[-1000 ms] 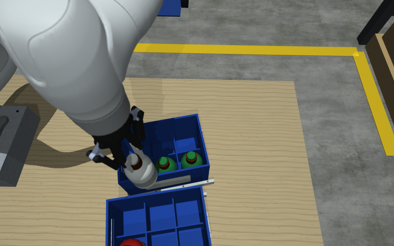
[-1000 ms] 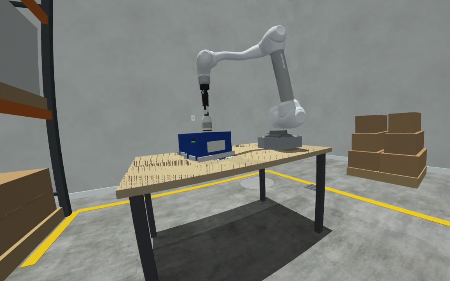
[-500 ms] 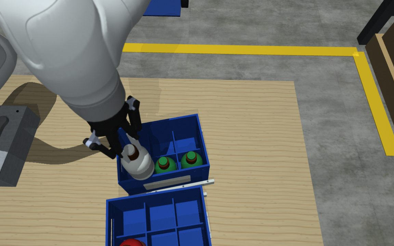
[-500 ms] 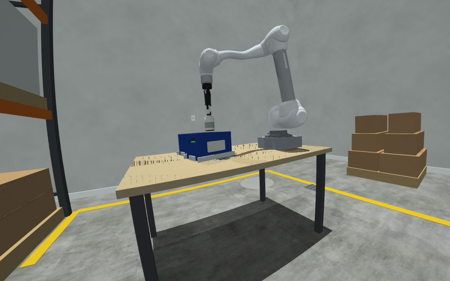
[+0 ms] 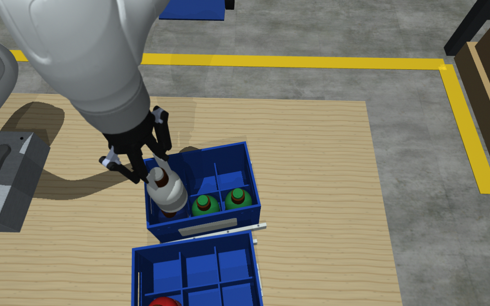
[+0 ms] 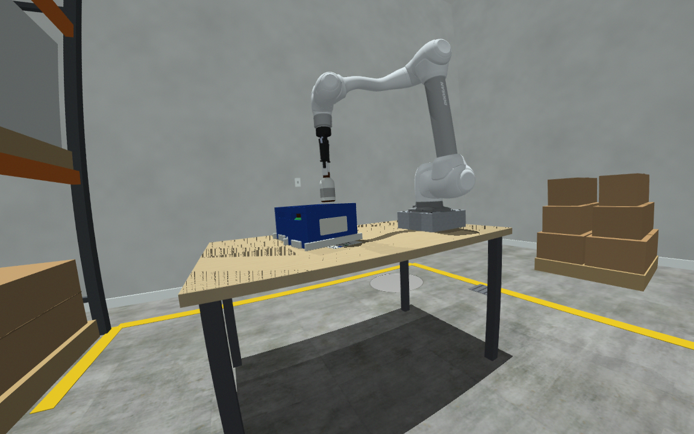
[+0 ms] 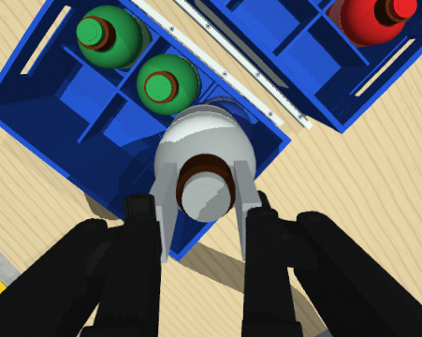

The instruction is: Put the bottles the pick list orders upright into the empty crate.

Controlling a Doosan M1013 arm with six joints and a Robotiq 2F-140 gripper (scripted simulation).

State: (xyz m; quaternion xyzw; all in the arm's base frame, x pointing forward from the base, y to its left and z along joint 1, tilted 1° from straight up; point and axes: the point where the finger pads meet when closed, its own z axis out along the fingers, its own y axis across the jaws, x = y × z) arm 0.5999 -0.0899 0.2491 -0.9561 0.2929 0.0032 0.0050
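Right now my hand is 8 cm above the white bottle. The rest, counted from my hand: pick list (35 cm below, 18 cm to the left, 1 cm ahead); blue bottle (26 cm below, 2 cm behind, 1 cm to the right); red bottle (26 cm below, 24 cm to the right, 1 cm behind).
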